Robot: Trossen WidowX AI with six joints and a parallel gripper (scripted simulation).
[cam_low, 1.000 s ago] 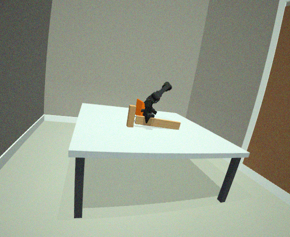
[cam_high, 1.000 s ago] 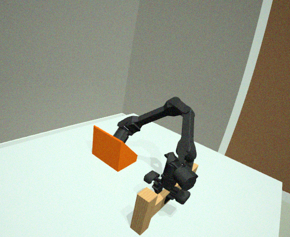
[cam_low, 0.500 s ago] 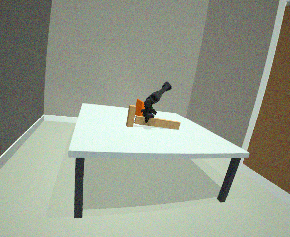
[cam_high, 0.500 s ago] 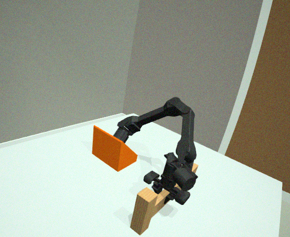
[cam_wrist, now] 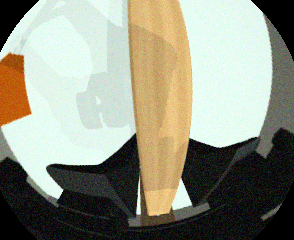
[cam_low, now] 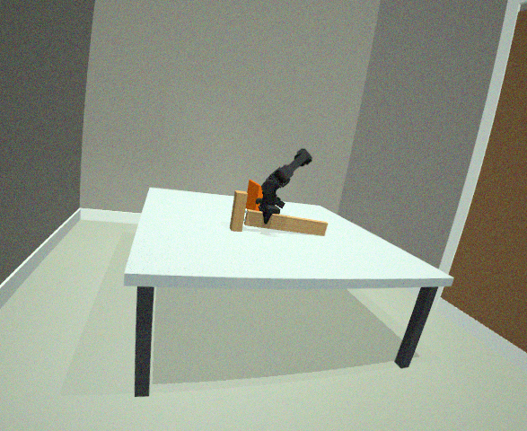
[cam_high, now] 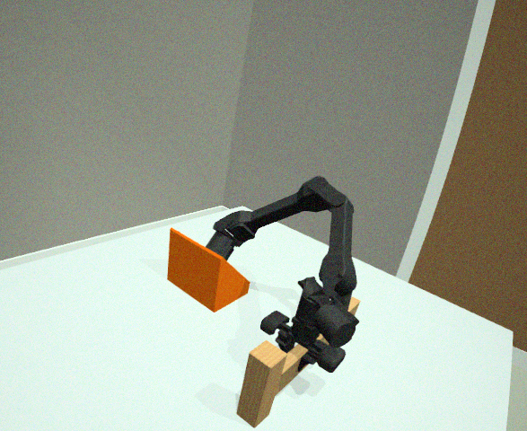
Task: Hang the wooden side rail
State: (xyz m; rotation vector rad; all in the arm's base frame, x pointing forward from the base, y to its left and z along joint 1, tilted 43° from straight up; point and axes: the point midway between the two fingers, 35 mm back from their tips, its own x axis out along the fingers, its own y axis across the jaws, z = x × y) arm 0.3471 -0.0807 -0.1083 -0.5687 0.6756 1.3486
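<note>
My gripper tip is now 2 cm past the wooden headboard post, 13 cm to the left of it and 4 cm below it.
</note>
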